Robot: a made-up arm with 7 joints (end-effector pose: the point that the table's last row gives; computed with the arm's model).
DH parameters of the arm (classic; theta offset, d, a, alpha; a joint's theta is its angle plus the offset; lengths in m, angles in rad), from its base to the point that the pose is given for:
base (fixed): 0.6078 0 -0.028 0
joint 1: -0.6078 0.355 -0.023 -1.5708
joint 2: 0 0.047 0.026 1.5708
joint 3: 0 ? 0.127 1.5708
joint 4: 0 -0.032 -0.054 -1.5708
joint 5: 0 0.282 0.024 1.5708
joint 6: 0 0.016 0.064 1.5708
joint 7: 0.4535 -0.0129 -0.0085 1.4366
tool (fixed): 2.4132 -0.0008 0 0
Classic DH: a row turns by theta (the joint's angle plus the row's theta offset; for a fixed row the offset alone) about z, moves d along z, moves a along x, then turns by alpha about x.
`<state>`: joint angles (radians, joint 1 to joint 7).
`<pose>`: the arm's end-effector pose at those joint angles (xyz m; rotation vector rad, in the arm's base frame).
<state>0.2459 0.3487 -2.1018 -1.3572 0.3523 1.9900 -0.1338</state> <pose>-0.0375 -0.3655 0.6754 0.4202 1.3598 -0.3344</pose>
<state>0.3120 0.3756 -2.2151 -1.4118 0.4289 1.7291 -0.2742</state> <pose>-0.0623 -0.3697 0.6678 0.5625 1.3884 -0.0722</pose>
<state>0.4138 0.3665 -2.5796 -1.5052 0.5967 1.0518 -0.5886</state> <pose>-0.1851 -0.3418 0.6469 0.7373 1.1322 0.5581</pose>
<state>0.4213 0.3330 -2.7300 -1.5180 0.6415 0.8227 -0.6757</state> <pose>-0.2435 -0.3129 0.6346 0.7272 0.9552 0.7161</pose>
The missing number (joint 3, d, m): 0.148
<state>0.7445 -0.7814 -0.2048 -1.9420 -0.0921 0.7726 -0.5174</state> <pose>0.2036 0.1493 0.6955 1.0159 -1.8492 -1.9976</pose>
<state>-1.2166 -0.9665 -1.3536 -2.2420 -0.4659 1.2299 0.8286</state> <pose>-0.3271 -0.2176 0.4337 2.0159 0.0088 -0.0180</pose>
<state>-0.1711 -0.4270 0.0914 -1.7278 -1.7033 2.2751 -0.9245</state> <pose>0.3317 0.0700 0.7034 1.6086 -2.1501 0.5572</pose>
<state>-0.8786 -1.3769 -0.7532 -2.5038 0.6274 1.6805 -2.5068</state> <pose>-0.0789 -0.2483 0.6308 -2.1880 0.9936 0.4531</pose>
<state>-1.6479 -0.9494 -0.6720 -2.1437 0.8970 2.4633 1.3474</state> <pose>-0.2537 -0.1554 0.6699 0.6106 -1.4384 -0.3735</pose>
